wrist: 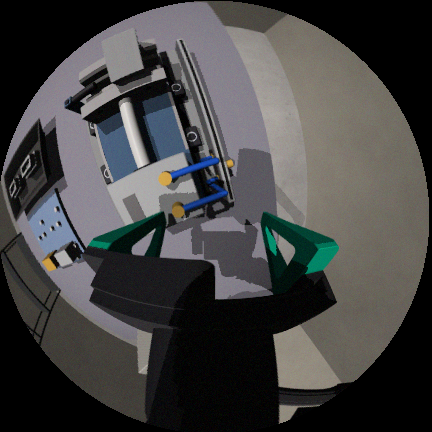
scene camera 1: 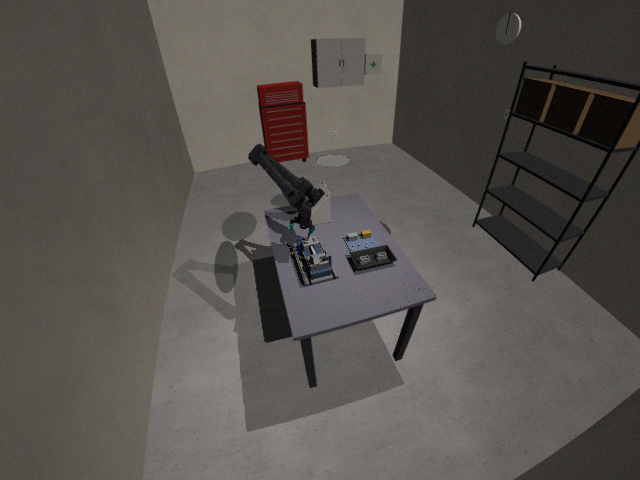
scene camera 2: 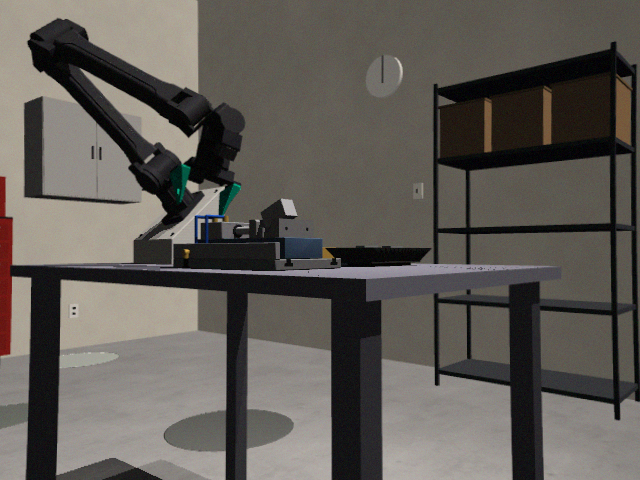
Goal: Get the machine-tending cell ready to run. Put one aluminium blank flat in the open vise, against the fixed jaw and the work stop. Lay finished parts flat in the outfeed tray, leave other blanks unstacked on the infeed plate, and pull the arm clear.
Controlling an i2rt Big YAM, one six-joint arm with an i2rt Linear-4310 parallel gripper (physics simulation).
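Pixels of known places: gripper, between the fingertips: [wrist: 213,216] [scene camera 1: 299,236] [scene camera 2: 200,210]; arm's base, origin of its link: [scene camera 1: 317,197] [scene camera 2: 184,209].
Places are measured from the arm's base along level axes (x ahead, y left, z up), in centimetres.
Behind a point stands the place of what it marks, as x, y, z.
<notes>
The vise [scene camera 1: 320,270] @(56.9, -17.3, -9.0) [scene camera 2: 302,248] @(58.1, -17.8, -11.1) [wrist: 165,120] @(43.7, -20.6, -9.1) has a blue bed and grey jaws. A grey block [scene camera 2: 280,207] @(54.6, -20.2, -3.2) [wrist: 122,55] @(51.4, -18.5, -2.9), apparently an aluminium blank, rests tilted on top of the jaws, not flat. My gripper [scene camera 1: 301,232] @(32.5, -21.4, -2.9) [scene camera 2: 201,207] @(32.5, -21.4, -2.9) [wrist: 213,216] @(32.5, -21.4, -2.9) is open and empty, above the robot-side end of the vise. Another grey blank [scene camera 1: 352,236] @(34.9, 10.9, -10.7) [wrist: 64,257] @(33.2, 10.5, -10.7) and an orange block [scene camera 1: 366,234] @(35.6, 20.1, -11.3) [wrist: 49,262] @(34.2, 19.2, -10.7) lie side by side, unstacked, on the blue infeed plate [scene camera 1: 361,241] @(37.5, 16.0, -14.2) [wrist: 49,215] @(42.7, 11.6, -14.2). Two finished parts [scene camera 1: 363,259] @(56.0, 8.2, -10.6) [wrist: 29,166] @(53.7, 7.7, -10.6) lie in the black outfeed tray [scene camera 1: 352,263] @(55.7, 2.9, -11.3) [scene camera 2: 377,254] @(60.7, 4.9, -12.4).
Blue pipes [scene camera 2: 206,227] @(37.3, -23.7, -6.7) [wrist: 197,169] @(36.9, -21.6, -4.1) with brass-coloured ends stand up from the vise's robot-side end, close to my fingers. A long rail [scene camera 2: 227,251] @(47.1, -26.9, -11.7) [wrist: 205,115] @(43.0, -25.8, -10.1) runs along the vise. The pale arm base [scene camera 1: 323,209] @(9.7, 0.9, -3.8) [scene camera 2: 153,251] @(-1.7, -9.0, -11.7) stands behind the vise on the table [scene camera 1: 351,304] @(78.9, -8.8, -15.1).
</notes>
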